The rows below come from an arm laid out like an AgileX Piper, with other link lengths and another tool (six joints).
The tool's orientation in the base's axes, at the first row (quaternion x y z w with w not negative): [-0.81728 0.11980 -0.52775 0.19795]
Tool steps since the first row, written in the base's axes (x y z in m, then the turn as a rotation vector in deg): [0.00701 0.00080 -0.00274 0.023 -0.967 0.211]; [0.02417 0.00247 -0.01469 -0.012 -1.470 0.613]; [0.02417 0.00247 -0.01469 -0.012 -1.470 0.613]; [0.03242 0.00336 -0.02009 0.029 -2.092 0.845]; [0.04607 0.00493 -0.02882 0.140 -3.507 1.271]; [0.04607 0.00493 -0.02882 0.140 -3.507 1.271]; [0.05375 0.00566 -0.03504 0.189 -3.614 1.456]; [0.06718 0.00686 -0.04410 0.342 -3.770 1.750]
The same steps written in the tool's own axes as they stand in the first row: [0.00035 0.00061 0.00754 0.573 0.769 -0.247]; [-0.00296 0.00472 0.02784 1.090 1.037 -0.524]; [-0.00296 0.00472 0.02784 1.090 1.037 -0.524]; [-0.00431 0.00647 0.03749 1.548 1.488 -0.694]; [-0.00640 0.00917 0.05341 2.514 2.561 -1.027]; [-0.00640 0.00917 0.05341 2.514 2.561 -1.027]; [-0.00859 0.01142 0.06281 2.728 2.574 -1.071]; [-0.01090 0.01460 0.07857 3.094 2.583 -1.070]
